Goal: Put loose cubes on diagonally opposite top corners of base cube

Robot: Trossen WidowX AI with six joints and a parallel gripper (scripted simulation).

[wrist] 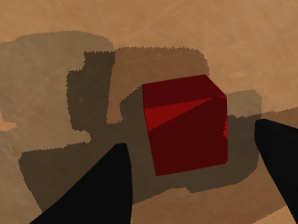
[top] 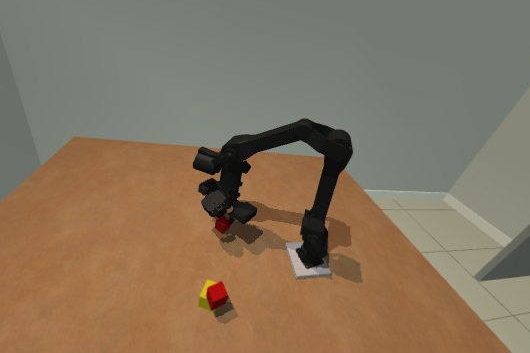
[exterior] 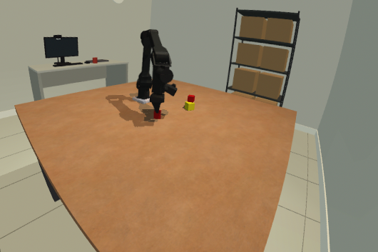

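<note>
The yellow base cube lies 200 mm to the left of my gripper tip, 80 mm ahead of it and 20 mm below it.
</note>
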